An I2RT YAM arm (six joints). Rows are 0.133 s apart.
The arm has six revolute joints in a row. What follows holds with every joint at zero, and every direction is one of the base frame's.
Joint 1 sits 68 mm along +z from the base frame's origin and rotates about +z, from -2.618 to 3.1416 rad.
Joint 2 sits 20 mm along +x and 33.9 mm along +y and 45.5 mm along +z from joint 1 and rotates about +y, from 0 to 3.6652 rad.
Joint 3 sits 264 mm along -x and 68.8 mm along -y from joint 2 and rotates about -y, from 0 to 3.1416 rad.
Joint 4 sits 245 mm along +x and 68.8 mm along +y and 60 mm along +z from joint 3 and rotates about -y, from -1.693 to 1.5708 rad.
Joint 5 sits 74 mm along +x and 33.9 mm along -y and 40.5 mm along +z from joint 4 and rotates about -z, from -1.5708 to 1.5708 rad.
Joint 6 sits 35.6 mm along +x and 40.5 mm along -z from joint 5 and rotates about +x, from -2.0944 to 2.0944 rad.
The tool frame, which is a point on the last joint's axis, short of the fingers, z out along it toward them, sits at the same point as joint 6; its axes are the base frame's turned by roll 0, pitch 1.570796 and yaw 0 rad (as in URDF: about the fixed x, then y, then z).
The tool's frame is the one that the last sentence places.
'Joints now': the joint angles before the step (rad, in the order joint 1, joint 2, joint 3, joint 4, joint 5, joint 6). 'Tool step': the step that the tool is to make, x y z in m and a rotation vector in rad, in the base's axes. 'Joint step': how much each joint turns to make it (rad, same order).
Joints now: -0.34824 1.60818 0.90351 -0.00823 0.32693 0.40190
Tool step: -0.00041 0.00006 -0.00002 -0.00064 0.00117 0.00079
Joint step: -0.00026 -0.00143 -0.00143 -0.00039 -0.00014 -0.00153
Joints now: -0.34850 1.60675 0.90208 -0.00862 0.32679 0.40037
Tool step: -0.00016 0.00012 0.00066 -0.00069 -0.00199 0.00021
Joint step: 0.00017 -0.00218 -0.00011 0.00003 -0.00005 0.00000
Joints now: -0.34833 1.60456 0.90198 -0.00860 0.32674 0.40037
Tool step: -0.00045 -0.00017 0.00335 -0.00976 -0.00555 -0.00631
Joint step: 0.00002 -0.00807 0.00286 -0.00189 0.00954 -0.00151
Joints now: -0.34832 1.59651 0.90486 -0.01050 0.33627 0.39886
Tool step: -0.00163 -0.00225 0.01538 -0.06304 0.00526 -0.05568
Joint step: 0.00012 -0.02720 0.02876 -0.03485 0.08191 -0.01230
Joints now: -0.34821 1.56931 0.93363 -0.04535 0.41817 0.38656
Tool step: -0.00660 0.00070 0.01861 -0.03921 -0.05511 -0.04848
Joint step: -0.00001 -0.05623 0.00193 -0.00011 0.04947 0.01667
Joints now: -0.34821 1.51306 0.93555 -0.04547 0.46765 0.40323
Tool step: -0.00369 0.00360 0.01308 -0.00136 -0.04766 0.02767
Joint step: 0.00378 -0.04254 0.00001 0.00332 -0.02813 -0.00133
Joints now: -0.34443 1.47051 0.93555 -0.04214 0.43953 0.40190
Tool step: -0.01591 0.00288 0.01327 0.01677 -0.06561 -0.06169
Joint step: -0.00585 -0.07916 -0.02305 -0.03031 0.02682 0.06901
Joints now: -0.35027 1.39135 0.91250 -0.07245 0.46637 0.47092
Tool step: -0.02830 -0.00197 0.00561 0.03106 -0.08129 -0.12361
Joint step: -0.03591 -0.10726 -0.06464 -0.02861 0.04494 0.10785
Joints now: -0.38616 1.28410 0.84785 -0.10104 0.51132 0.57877
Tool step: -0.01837 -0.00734 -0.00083 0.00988 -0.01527 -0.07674
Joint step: -0.04909 -0.05270 -0.03735 -0.02086 0.01592 0.03134
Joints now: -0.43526 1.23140 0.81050 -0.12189 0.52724 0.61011
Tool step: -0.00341 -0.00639 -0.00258 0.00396 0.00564 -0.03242
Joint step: -0.02627 0.00465 -0.00424 -0.00035 0.00467 0.00482
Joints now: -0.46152 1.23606 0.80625 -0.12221 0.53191 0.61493
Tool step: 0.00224 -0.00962 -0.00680 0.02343 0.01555 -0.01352
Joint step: -0.02988 0.03836 0.00830 0.00389 -0.02114 0.00323
